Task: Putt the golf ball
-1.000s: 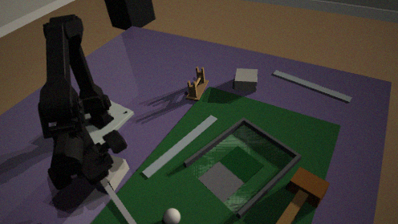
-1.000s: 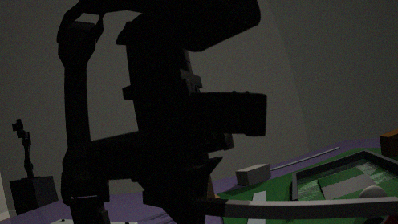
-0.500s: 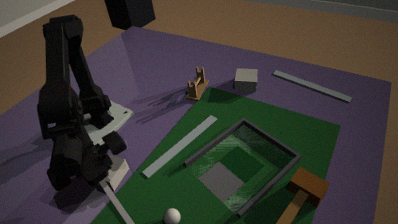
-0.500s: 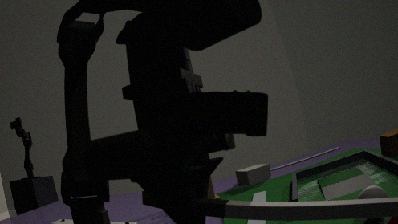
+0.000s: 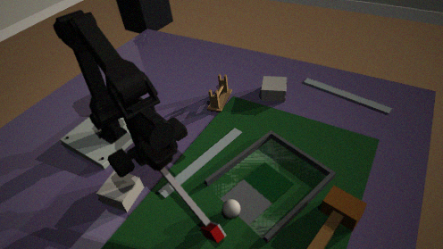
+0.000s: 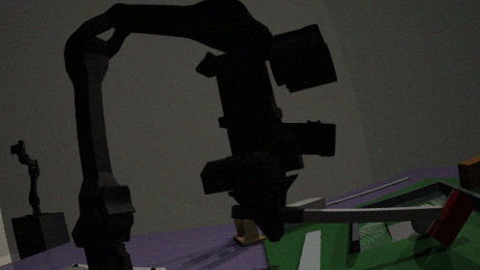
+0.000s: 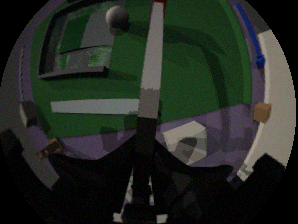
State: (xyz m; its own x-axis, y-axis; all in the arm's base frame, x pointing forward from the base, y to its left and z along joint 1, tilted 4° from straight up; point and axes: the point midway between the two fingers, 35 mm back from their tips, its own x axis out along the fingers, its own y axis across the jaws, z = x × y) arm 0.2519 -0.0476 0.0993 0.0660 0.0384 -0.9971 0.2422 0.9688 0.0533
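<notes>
My gripper tip is now 10 cm short of the red putter and 2 cm to the left of it. The rest, counted from my gripper tip: wooden stand: 7 cm behind, 36 cm to the left, 3 cm below; white golf ball: 21 cm ahead, 3 cm to the left, 4 cm below.
</notes>
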